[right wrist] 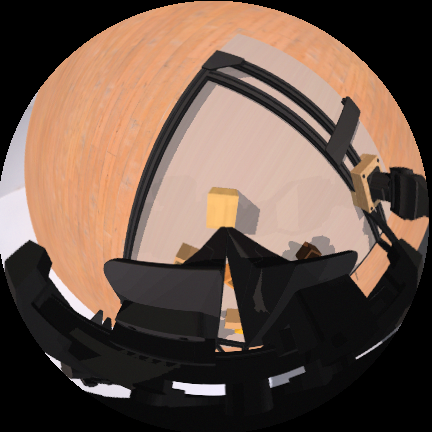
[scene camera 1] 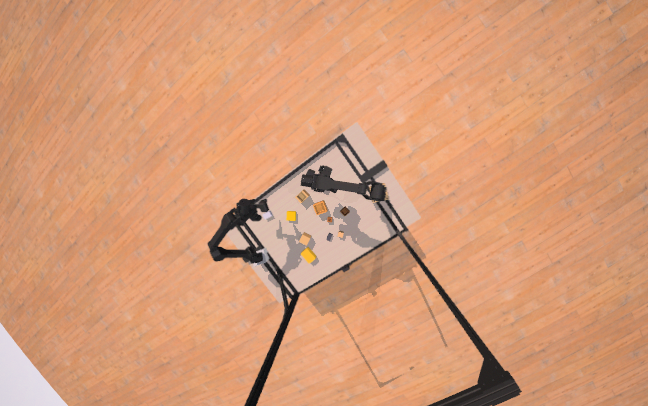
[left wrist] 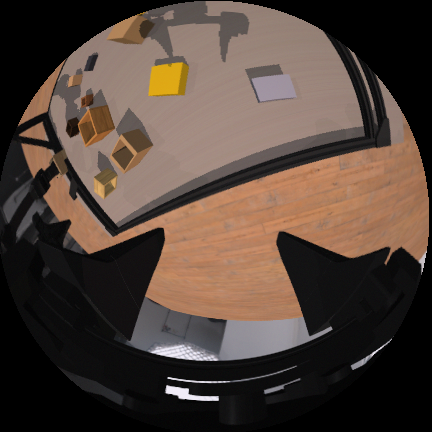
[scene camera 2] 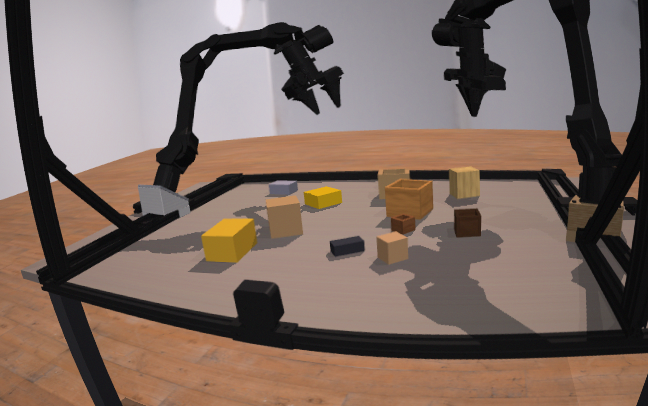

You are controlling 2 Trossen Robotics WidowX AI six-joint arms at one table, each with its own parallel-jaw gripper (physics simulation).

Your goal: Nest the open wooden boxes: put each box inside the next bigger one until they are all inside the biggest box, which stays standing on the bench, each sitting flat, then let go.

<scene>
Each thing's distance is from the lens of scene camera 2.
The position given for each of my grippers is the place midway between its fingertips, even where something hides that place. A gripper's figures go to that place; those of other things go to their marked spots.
my left gripper [scene camera 2: 328,110]: 1.15 m
my right gripper [scene camera 2: 474,116]: 0.97 m
pale wooden box [scene camera 2: 464,182]: 0.96 m
</scene>
